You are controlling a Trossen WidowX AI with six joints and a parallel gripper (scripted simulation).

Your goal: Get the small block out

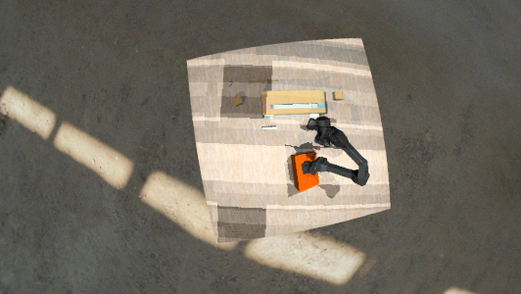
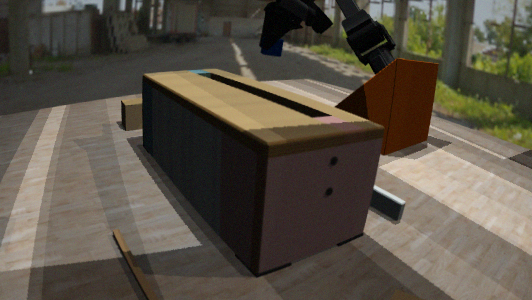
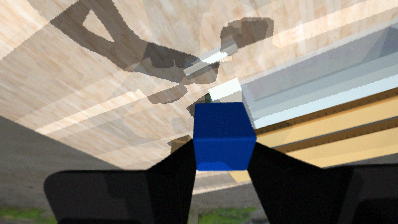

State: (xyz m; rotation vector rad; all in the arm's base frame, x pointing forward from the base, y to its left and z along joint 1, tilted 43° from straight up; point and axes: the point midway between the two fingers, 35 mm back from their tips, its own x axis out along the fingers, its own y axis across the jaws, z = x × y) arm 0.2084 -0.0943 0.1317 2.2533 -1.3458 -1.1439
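My gripper tip is 1 cm to the right of the blue block and 1 cm past it. From my gripper tip the other things lie so: thin wooden strip (38 cm ahead, 24 cm to the left, 17 cm below); wooden-topped box (14 cm ahead, 12 cm to the left, 11 cm below).
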